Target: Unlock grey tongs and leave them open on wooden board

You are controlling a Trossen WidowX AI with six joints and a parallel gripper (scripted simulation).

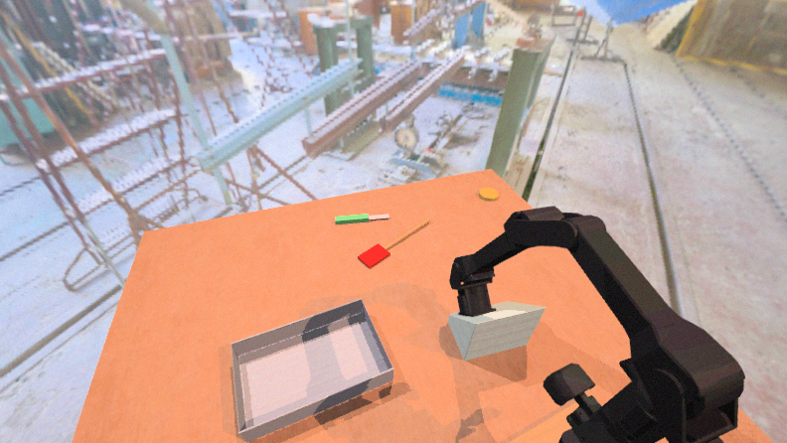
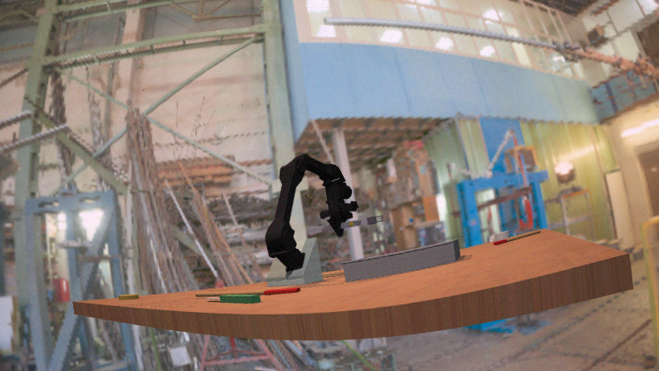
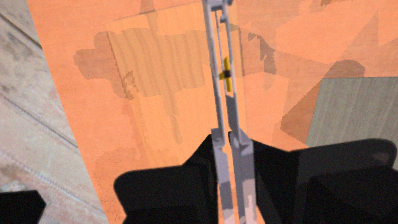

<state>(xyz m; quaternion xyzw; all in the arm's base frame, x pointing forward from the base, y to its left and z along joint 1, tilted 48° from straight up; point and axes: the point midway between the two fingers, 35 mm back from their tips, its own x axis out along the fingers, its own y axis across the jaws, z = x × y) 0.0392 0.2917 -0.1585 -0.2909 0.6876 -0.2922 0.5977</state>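
Right now my gripper tip is 1 cm short of the wooden board, 4 cm to the right of it and 14 cm above it. Round my gripper tip: grey roasting tin (35 cm ahead, 35 cm to the right, 13 cm below); then red-headed spatula (6 cm ahead, 66 cm to the right, 15 cm below); then yellow lock slider (5 cm ahead, 4 cm above).
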